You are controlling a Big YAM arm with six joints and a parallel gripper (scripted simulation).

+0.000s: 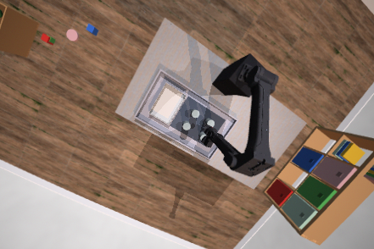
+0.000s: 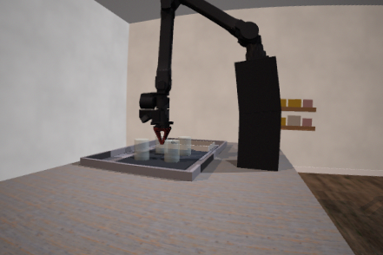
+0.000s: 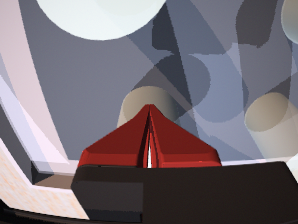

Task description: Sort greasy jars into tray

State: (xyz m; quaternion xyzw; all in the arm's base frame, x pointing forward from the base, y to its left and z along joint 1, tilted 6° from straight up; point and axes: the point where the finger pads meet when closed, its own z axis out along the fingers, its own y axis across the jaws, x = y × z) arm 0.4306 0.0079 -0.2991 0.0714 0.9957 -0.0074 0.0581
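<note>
My gripper is now 80 mm to the left of the dark drying mat and 80 mm above it. Round my hand: pale tray 50 mm behind, 390 mm to the right, 70 mm below.
</note>
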